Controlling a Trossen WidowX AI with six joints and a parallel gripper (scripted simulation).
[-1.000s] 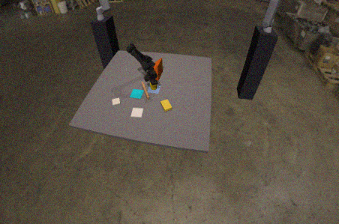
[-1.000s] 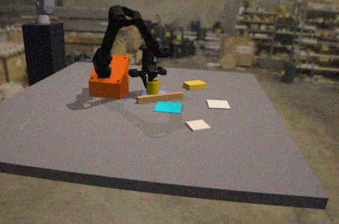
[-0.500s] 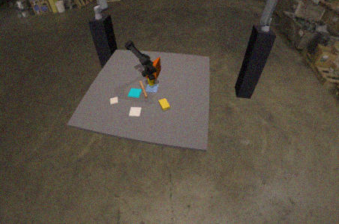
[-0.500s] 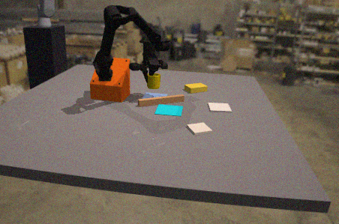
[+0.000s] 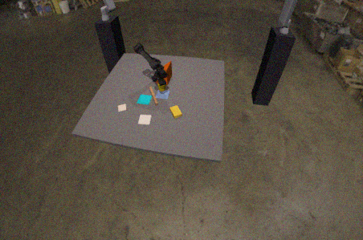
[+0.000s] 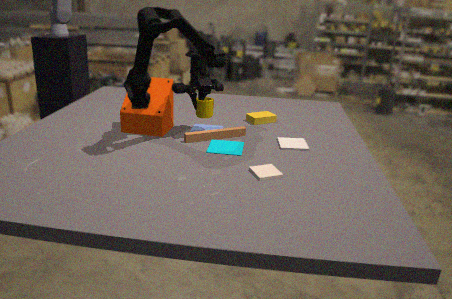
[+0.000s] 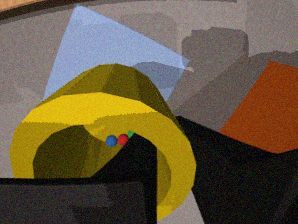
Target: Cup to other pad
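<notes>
Now: the cyan pad 140 mm to the right of my gripper tip, 130 mm ahead of it and 100 mm below it. From my gripper tip the other things lie so: blue pad (100 mm below, 30 mm ahead, 20 mm to the left); yellow cup (20 mm ahead, 10 mm to the left); wooden bar (80 mm below, 80 mm ahead, 60 mm to the right).
</notes>
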